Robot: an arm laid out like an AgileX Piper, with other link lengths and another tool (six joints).
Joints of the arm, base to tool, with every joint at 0 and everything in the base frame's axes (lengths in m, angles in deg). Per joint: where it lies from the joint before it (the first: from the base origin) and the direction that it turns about. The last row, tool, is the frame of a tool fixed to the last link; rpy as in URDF.
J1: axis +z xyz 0 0 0.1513
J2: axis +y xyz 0 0 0
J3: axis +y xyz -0.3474 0 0.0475
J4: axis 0.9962 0 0.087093 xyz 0.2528 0 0.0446
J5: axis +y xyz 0 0 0
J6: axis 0.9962 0 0.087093 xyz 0.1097 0 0.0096
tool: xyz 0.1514 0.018 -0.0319 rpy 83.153 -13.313 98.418
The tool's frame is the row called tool.
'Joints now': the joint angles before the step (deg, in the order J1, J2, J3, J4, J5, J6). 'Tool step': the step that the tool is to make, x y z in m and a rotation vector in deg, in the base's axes. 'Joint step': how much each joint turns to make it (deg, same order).
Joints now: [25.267 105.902 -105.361 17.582 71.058 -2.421]
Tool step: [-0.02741 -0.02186 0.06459 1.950 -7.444 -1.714]
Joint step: [0.000 -10.145 1.649 -2.226 0.473 1.776]
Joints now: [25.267 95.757 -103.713 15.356 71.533 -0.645]
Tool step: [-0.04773 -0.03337 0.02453 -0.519 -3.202 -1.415]
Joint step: [0.000 -10.820 7.712 -2.460 0.199 1.041]
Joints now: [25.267 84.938 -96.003 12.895 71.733 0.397]
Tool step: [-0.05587 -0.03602 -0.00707 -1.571 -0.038 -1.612]
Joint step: [0.000 -10.773 11.024 -2.222 0.141 1.273]
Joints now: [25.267 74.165 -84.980 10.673 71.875 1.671]
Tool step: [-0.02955 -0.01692 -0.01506 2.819 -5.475 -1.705]
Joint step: [-0.001 -10.850 13.821 -0.217 -9.283 0.003]
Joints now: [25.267 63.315 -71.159 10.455 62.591 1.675]
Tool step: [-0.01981 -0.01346 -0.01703 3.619 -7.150 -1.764]
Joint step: [0.004 -10.431 13.172 -0.005 -10.896 -0.240]
